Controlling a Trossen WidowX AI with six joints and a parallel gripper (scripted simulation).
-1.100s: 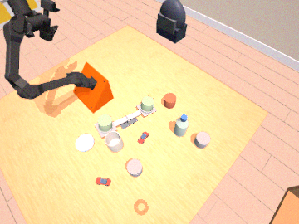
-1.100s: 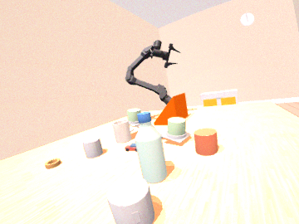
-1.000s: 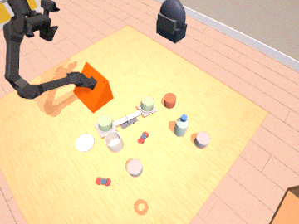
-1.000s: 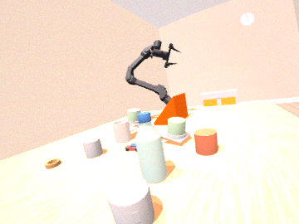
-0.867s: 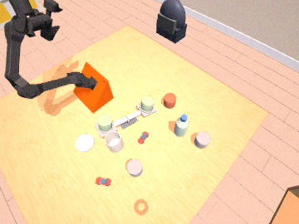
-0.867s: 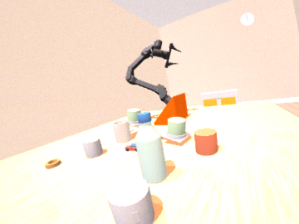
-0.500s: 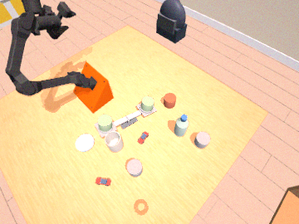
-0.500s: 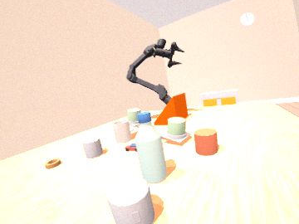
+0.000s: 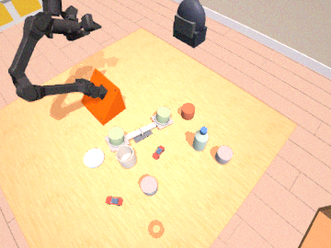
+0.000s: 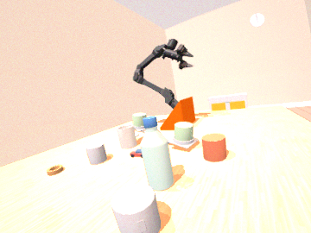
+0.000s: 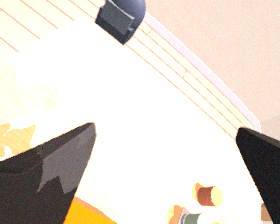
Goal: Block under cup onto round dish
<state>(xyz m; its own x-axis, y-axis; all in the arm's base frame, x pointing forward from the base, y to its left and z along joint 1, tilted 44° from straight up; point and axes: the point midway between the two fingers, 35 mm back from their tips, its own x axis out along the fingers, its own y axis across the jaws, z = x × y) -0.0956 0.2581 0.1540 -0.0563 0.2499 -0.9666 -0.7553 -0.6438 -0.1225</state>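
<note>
Now: gripper tip 400 mm short of the pale green cup, 330 mm above it and 70 mm to the right of it. The rest, counted from my gripper tip: small balance: 380 mm ahead, 370 mm below, 90 mm to the right; then balance beam: 370 mm ahead, 350 mm below, 90 mm to the right; then pale block: 390 mm ahead, 350 mm below, 40 mm to the left.
</note>
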